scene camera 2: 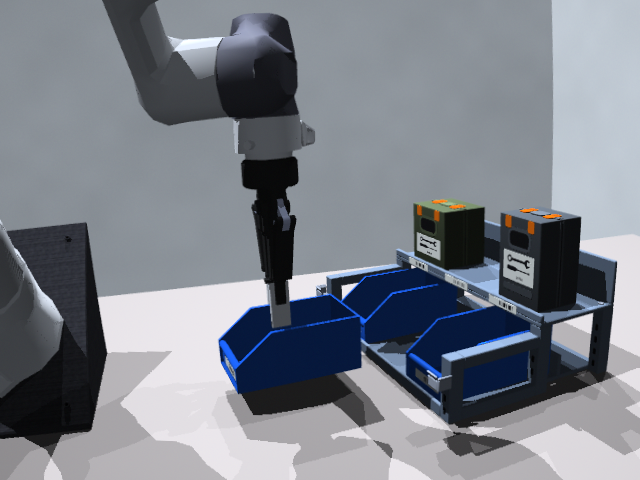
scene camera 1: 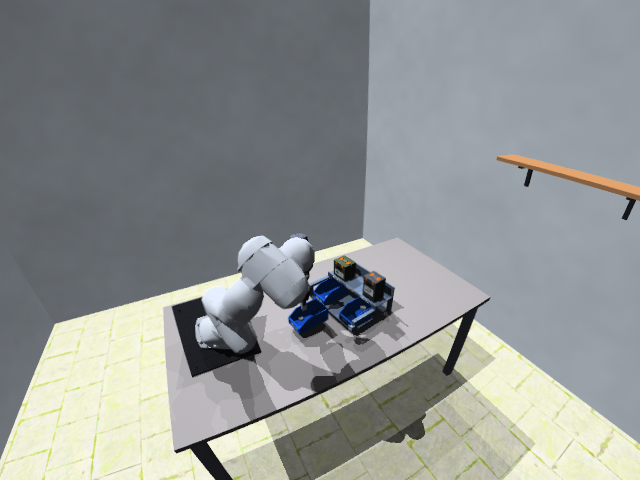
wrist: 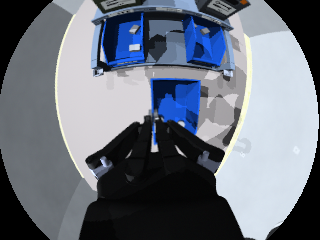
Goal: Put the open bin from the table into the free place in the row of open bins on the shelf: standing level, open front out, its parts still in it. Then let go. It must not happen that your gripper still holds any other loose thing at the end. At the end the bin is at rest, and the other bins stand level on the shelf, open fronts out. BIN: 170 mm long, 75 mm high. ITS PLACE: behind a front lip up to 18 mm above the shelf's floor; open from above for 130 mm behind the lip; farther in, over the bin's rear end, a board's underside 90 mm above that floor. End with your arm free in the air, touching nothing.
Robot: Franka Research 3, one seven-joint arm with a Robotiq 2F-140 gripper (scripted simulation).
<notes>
The pictures show: my gripper and a green box.
My gripper also shows in the wrist view.
</notes>
